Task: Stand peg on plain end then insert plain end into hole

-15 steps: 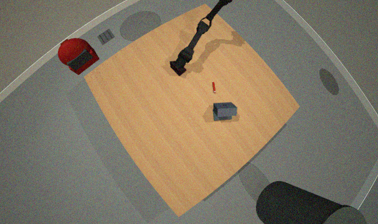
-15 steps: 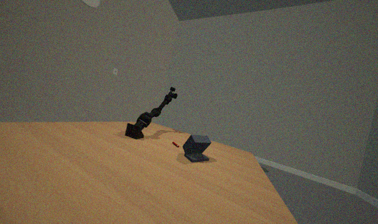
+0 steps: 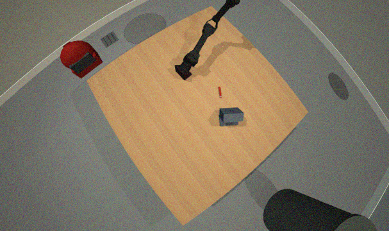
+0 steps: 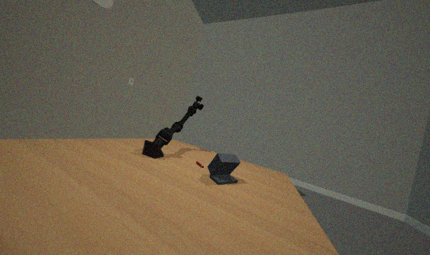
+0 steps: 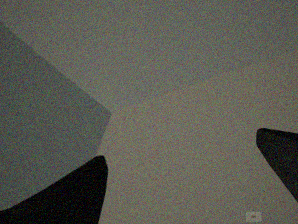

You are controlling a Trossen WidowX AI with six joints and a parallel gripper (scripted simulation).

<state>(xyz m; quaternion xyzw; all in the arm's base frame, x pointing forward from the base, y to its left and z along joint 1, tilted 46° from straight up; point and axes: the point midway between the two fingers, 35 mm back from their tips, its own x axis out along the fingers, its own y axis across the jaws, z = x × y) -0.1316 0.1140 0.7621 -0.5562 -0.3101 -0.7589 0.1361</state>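
Right now my gripper tip is 470 mm short of the red peg, 550 mm to the left of it and 500 mm above it. The rest, counted from my gripper tip: blue-grey sloped panel: 630 mm ahead, 600 mm to the right, 430 mm below.
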